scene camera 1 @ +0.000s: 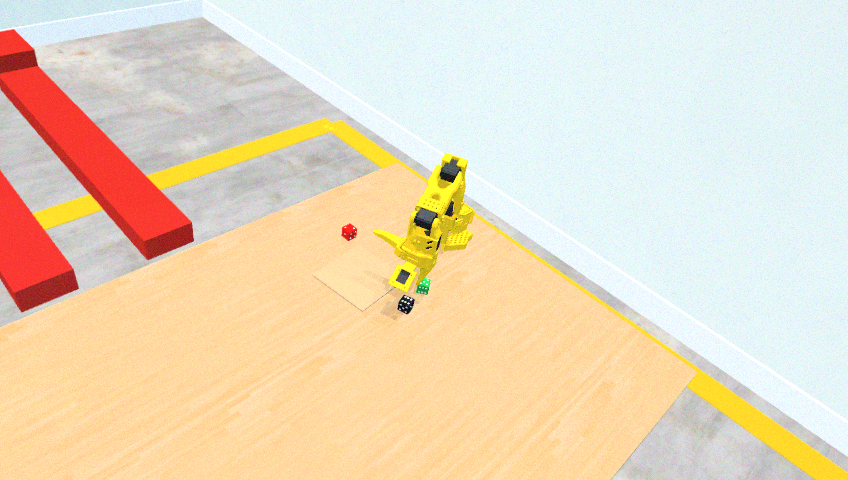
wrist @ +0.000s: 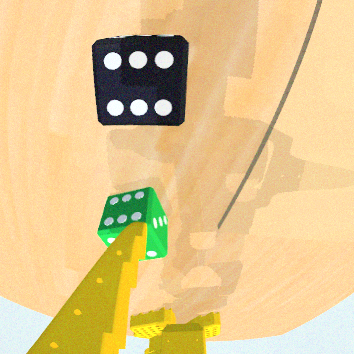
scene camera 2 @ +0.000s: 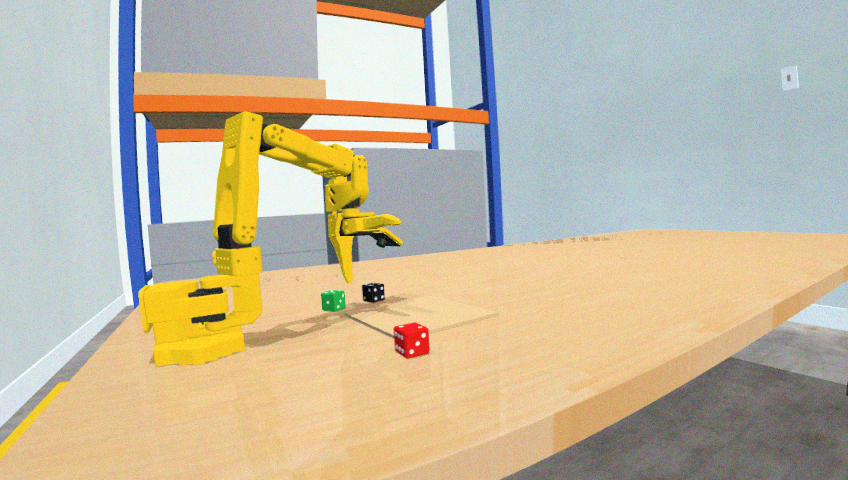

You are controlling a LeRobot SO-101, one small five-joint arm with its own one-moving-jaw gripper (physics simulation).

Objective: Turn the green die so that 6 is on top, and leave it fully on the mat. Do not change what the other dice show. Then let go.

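Seen in the pictures: end effector, tool point: [scene camera 1: 416,282] [wrist: 145,235] [scene camera 2: 349,280]; arm's base, origin of the base link: [scene camera 1: 441,239] [wrist: 182,316] [scene camera 2: 219,345].
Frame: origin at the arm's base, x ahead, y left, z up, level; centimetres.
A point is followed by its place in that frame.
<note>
The green die [scene camera 1: 423,287] {x 16.4, y 9.8, z 2.0 cm} [scene camera 2: 333,300] {x 15.1, y 7.5, z 1.6 cm} [wrist: 125,209] {x 16.6, y 9.8, z 1.4 cm} rests on the table, off the mat [scene camera 1: 345,278] {x 26.5, y -2.8, z 0.4 cm} [scene camera 2: 458,310] {x 28.0, y -3.7, z 0.4 cm} [wrist: 320,100] {x 24.1, y 3.9, z 0.4 cm}. Its six-pip side faces the black die; a three-pip side faces the mat. Its top is partly hidden by the jaw in the wrist view, with corner pips showing. My gripper [scene camera 1: 398,256] [scene camera 2: 374,251] is fully open and empty. Its fixed jaw [wrist: 102,290] {x 18.7, y 10.1, z 6.2 cm} points down with the tip above the green die; the moving jaw is out of the wrist view. The black die [scene camera 1: 405,304] {x 23.2, y 11.3, z 2.4 cm} [scene camera 2: 373,292] {x 21.6, y 9.2, z 1.6 cm} [wrist: 140,82] {x 22.2, y 10.6, z 2.5 cm} shows 6 on top.
The red die [scene camera 1: 349,231] {x 17.8, y -12.1, z 2.5 cm} [scene camera 2: 411,340] {x 16.3, y -14.3, z 1.7 cm} stands on the table [scene camera 1: 267,368] {x 51.9, y 6.3, z 0.0 cm} [scene camera 2: 595,333] {x 34.1, y -20.0, z 0.0 cm} outside the mat, on its far side from the green and black dice. The arm's base [scene camera 2: 199,350] {x -1.7, y -5.5, z 1.4 cm} stands near the table's edge by the wall. Arm shadows fall across the mat.
</note>
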